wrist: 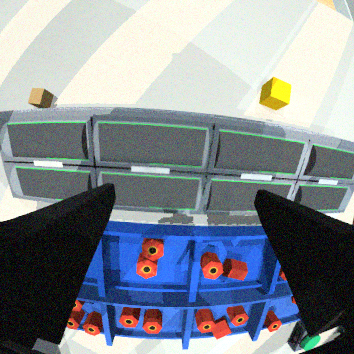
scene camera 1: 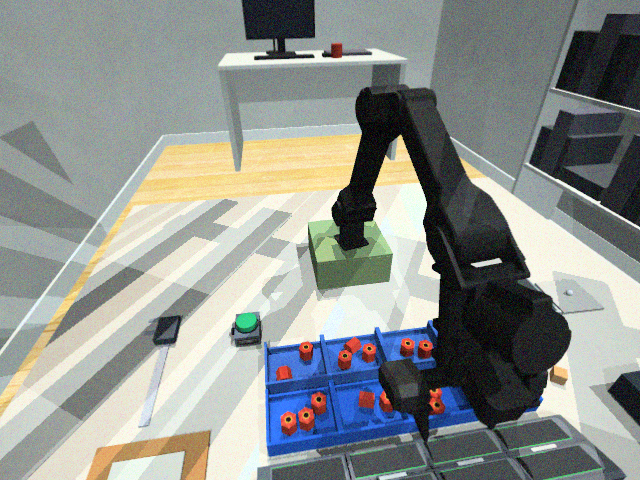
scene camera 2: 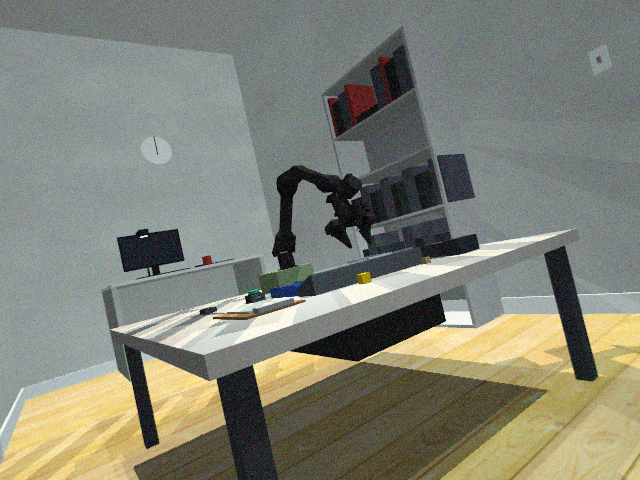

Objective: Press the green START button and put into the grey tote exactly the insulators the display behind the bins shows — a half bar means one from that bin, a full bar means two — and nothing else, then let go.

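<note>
My gripper is open and empty, fingers pointing down above the front edge of the bins and the display. The blue bins hold red-orange insulators, some upright, some lying; the arm hides part of the right-hand bins in scene camera 1. The display shows dark panels with thin green outlines; I see no filled bars. The green START button stands left of the bins. The grey tote cannot be made out clearly behind the arm.
A yellow cube and a wooden block lie near the display. A caliper and a clipboard lie left. A black box is right. The arm stands on a green block.
</note>
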